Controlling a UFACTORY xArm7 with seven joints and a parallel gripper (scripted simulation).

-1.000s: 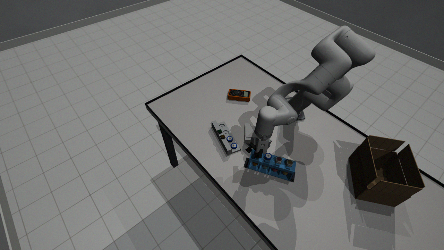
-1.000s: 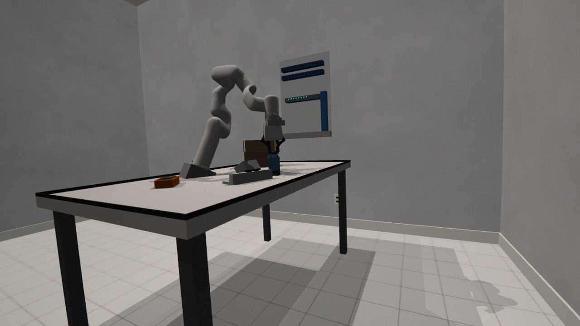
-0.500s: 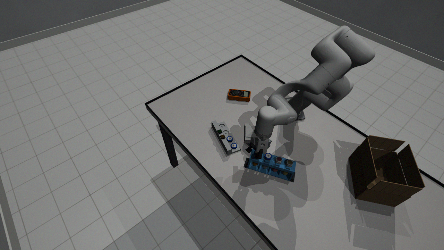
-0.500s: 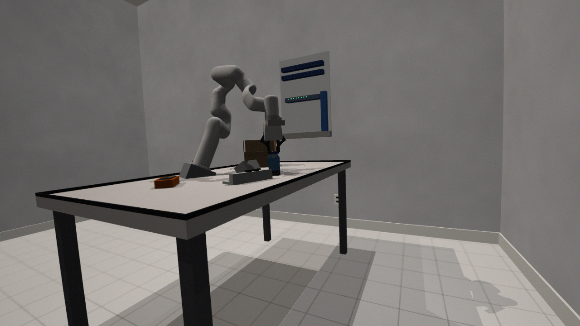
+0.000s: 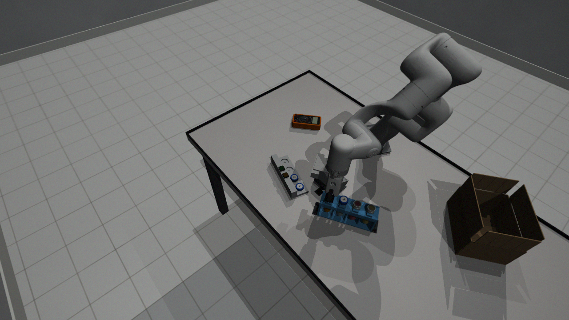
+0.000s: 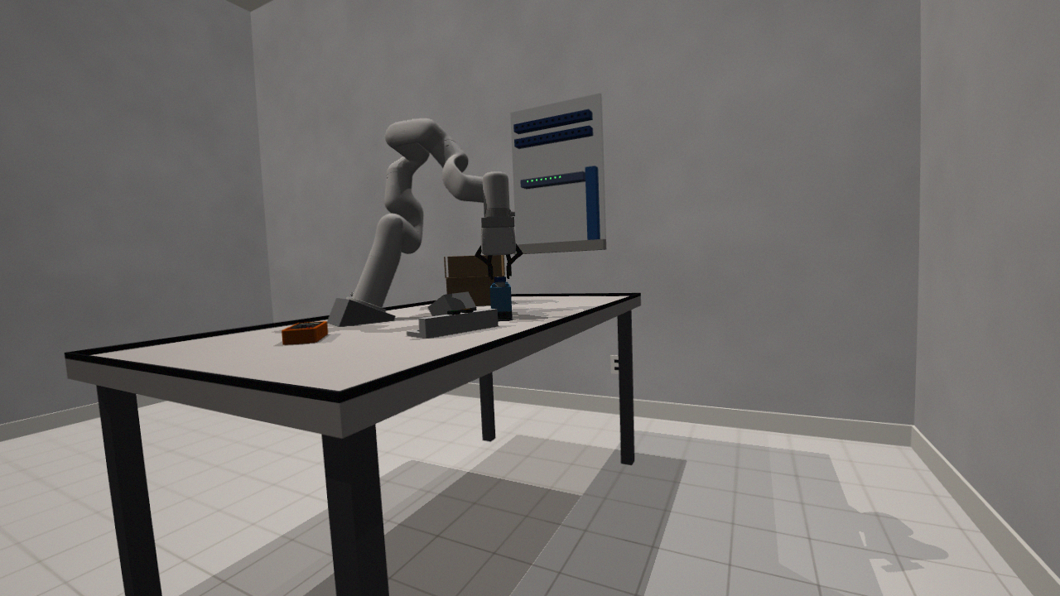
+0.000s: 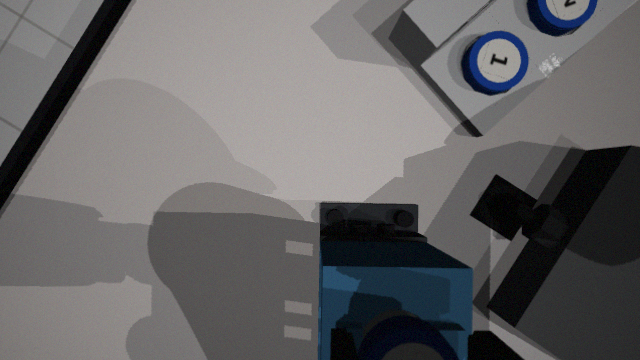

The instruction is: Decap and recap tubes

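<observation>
Now: the cap 3 4 cm behind my hand, 4 cm to the left of it and 2 cm below it. Round my hand: blue key (12 cm behind, 9 cm to the right, 7 cm below); then key housing (10 cm behind, 11 cm to the right, 8 cm below); then cap 4 (2 cm below).
</observation>
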